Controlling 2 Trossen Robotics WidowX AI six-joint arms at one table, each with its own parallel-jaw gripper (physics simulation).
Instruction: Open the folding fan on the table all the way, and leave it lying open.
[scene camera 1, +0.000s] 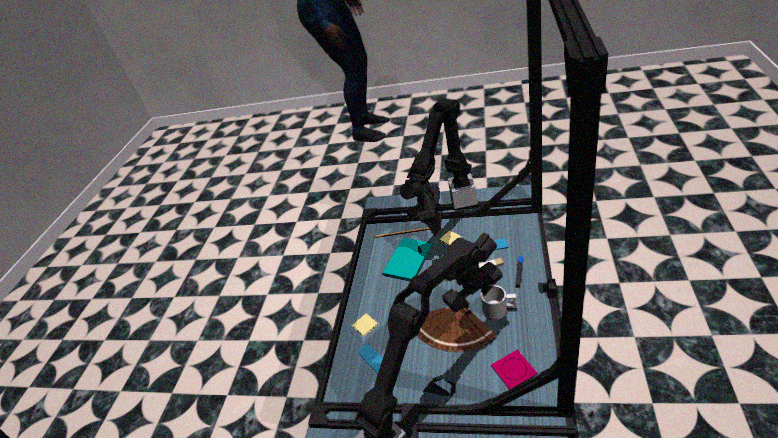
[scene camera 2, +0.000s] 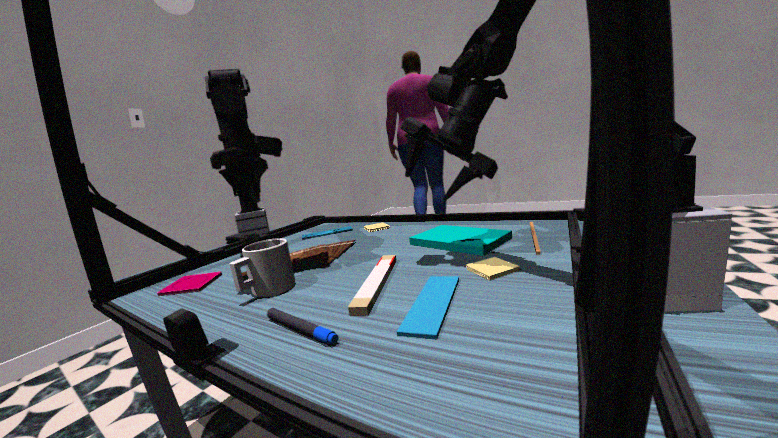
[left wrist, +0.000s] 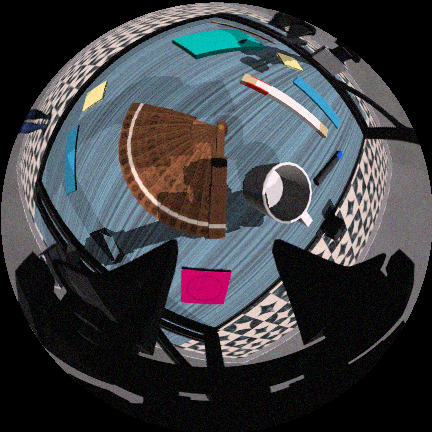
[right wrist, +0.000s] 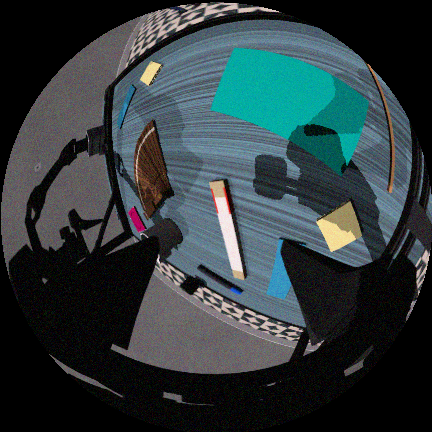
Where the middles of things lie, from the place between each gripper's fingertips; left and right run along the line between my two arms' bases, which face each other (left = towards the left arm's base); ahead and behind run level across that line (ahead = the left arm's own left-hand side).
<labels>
The striped bar (scene camera 2: 362, 304) lies 140 mm below my right hand, 130 mm behind it and 30 mm to the left of it. Round my right hand: folding fan (scene camera 1: 443, 329) 290 mm to the left, 130 mm below, 100 mm behind; blue-capped marker (scene camera 2: 327, 336) 290 mm behind, 140 mm below, 20 mm to the left; teal book (scene camera 2: 479, 241) 140 mm below, 140 mm ahead, 10 mm to the left.
Now: the folding fan 140 mm below my left hand and 100 mm ahead of it. The rest, counted from my left hand: striped bar 260 mm to the right, 150 mm below, 70 mm ahead; blue-capped marker 270 mm to the right, 150 mm below, 100 mm behind; teal book 330 mm ahead, 280 mm to the right, 150 mm below.
</labels>
